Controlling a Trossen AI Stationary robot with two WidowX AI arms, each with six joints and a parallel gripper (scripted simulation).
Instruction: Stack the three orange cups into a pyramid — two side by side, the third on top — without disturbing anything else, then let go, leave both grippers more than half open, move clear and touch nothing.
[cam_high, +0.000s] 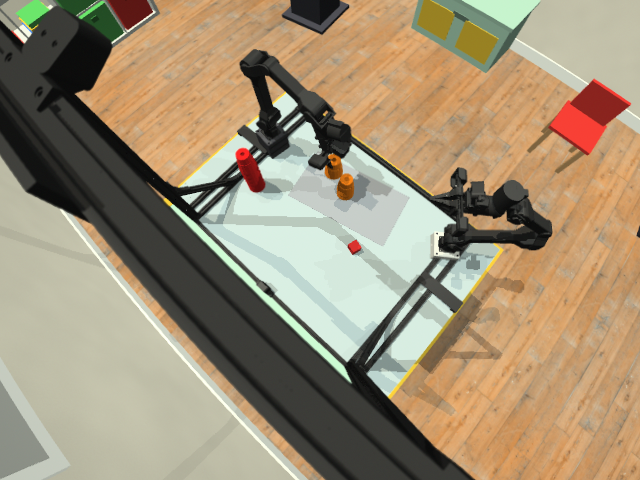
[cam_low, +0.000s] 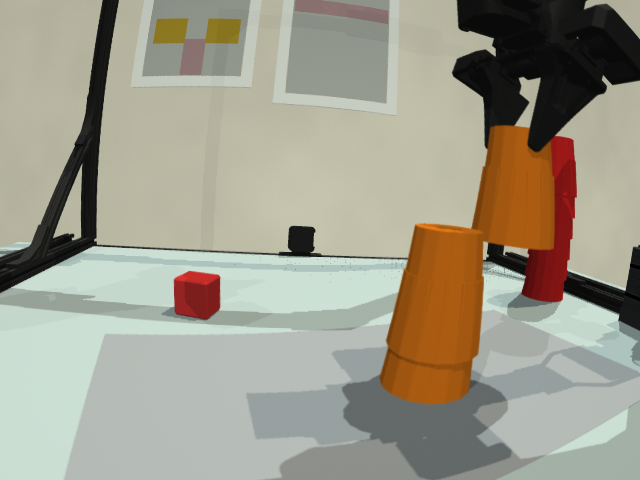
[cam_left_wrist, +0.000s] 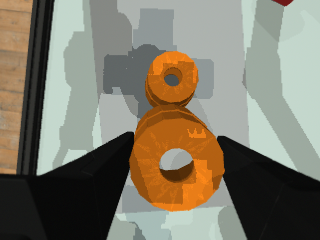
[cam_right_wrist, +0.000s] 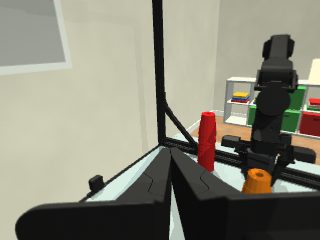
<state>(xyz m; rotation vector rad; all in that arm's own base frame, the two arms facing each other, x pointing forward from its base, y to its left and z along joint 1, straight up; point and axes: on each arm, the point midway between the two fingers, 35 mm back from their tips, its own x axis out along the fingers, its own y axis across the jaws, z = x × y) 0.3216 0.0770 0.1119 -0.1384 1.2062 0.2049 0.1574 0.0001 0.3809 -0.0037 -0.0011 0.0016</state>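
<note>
The grey mat lies 22 cm below my left hand, 9 cm to the right of it and 1 cm behind it. Round my left hand: small red cube: 23 cm to the right, 20 cm below, 19 cm behind.
</note>
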